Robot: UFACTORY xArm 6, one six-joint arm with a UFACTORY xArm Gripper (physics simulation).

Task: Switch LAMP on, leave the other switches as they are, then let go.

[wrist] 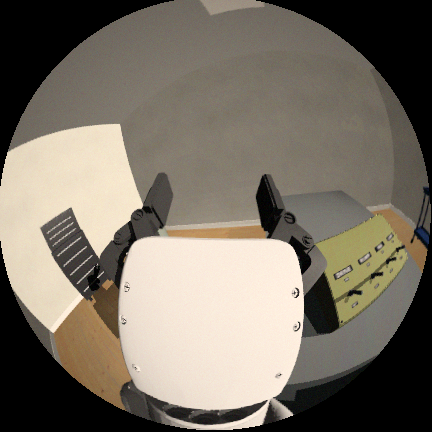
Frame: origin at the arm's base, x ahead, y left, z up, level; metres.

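Seen in the pictures: gripper, fingertip midpoint: (213, 182).
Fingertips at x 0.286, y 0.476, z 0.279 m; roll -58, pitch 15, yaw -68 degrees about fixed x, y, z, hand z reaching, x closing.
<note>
Offsets run from my fingertips to a thing's top centre. Level surfaces: height alone.
A yellow-green switch panel {dz -0.335 m} (361, 286) stands on a grey table at the right of the wrist view. It carries a row of four small label plates, with a row of dark levers below them: a nearest lever {dy -0.303, dx +0.062, dz -0.292 m} (354, 293), a second lever {dy -0.416, dx +0.101, dz -0.292 m} (376, 275), a third lever (391, 260) and a farthest lever (400, 248). The lettering is too small to tell which label reads LAMP, and the lever positions are not clear. My gripper (213, 182) is open and empty, well to the left of the panel, and touches no lever.
The grey table (340, 357) extends around the panel. A dark piece with white stripes (72, 250) shows at the left against a bright cream wall (75, 170). A blue-framed object (423, 234) is at the far right edge. Wooden floor (90, 350) shows at the lower left.
</note>
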